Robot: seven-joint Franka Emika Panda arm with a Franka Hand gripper.
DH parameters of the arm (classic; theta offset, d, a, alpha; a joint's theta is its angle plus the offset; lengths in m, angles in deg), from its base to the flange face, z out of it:
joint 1: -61.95 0.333 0 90
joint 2: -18.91 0 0 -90
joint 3: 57.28 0.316 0.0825 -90
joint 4: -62.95 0 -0.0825 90
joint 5: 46.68 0.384 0 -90
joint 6: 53.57 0 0.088 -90
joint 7: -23.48 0.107 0 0
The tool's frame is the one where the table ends.
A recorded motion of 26 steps. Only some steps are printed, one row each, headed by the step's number.
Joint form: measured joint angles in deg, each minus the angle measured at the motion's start. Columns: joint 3, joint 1, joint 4, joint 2, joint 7, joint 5, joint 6.
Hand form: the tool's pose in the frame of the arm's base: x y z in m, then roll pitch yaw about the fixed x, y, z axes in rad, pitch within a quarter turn. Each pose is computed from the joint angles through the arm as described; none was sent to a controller.
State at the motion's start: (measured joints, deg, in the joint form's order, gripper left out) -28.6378 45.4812 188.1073 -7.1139 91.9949 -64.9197 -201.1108
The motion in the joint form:
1: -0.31 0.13 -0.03 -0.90 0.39 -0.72 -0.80
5: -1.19 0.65 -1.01 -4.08 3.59 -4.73 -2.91
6: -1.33 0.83 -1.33 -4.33 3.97 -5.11 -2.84
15: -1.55 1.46 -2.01 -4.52 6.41 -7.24 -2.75
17: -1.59 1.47 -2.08 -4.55 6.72 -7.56 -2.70
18: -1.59 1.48 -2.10 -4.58 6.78 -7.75 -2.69
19: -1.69 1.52 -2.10 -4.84 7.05 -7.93 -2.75
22: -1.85 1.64 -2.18 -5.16 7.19 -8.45 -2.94
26: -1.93 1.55 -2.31 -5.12 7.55 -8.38 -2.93
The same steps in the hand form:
1: 0.5439 0.1263 0.1959 -3.1068 0.0304 -0.7565
5: 0.5461 0.1278 0.1760 -3.1028 0.0201 -0.7625
6: 0.5474 0.1284 0.1753 -3.1039 0.0173 -0.7637
15: 0.5501 0.1329 0.1769 -3.1047 -0.0046 -0.7696
17: 0.5505 0.1327 0.1769 -3.1059 -0.0074 -0.7710
18: 0.5505 0.1328 0.1767 -3.1065 -0.0088 -0.7691
19: 0.5499 0.1326 0.1743 -3.1088 -0.0070 -0.7719
22: 0.5498 0.1327 0.1719 -3.1097 -0.0090 -0.7673
26: 0.5511 0.1310 0.1728 -3.1082 -0.0104 -0.7779

